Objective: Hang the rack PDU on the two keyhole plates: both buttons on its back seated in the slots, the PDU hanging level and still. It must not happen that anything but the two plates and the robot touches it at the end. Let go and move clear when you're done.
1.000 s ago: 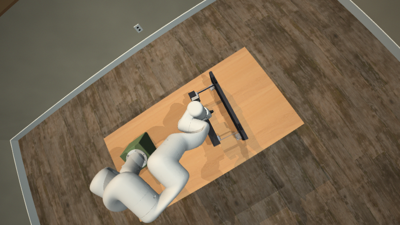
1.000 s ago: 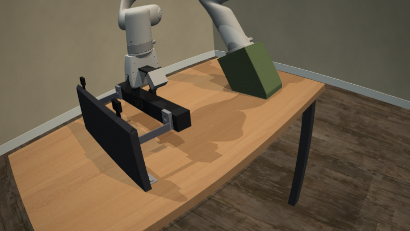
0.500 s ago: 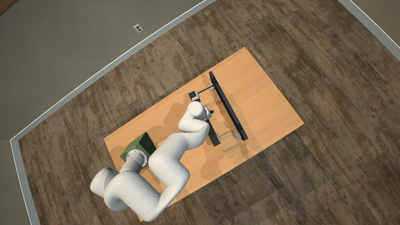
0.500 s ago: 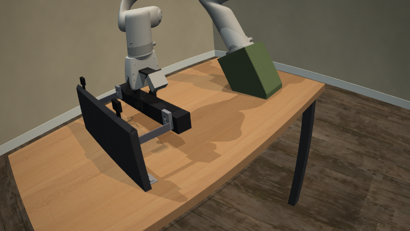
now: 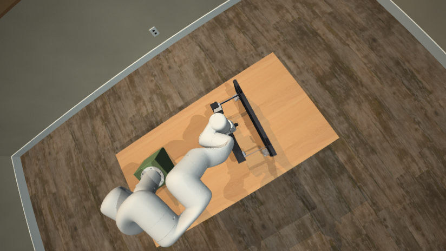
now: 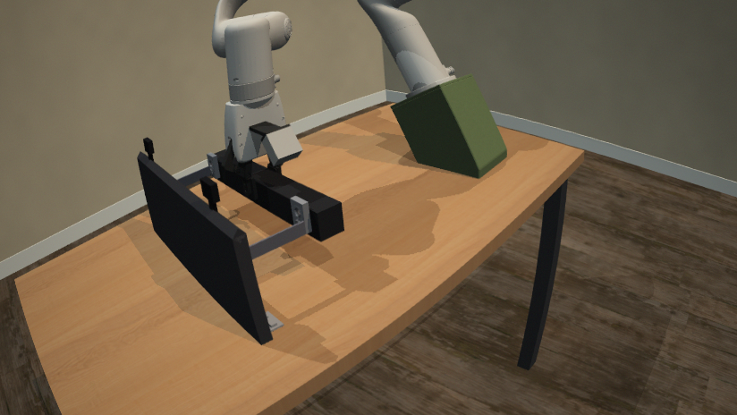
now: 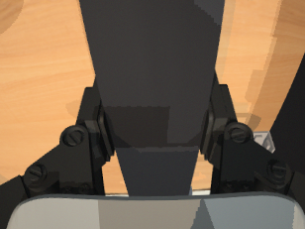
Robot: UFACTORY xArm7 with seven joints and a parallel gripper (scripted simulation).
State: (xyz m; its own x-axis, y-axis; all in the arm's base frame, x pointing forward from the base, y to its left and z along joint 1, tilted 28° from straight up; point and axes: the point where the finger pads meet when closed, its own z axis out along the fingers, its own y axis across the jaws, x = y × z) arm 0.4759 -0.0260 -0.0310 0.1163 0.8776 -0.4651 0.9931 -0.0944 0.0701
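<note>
The rack PDU lies 2 cm ahead of my hand and 1 cm below it. Also, from my hand: black upright panel 16 cm ahead, 2 cm to the right, 3 cm below.
</note>
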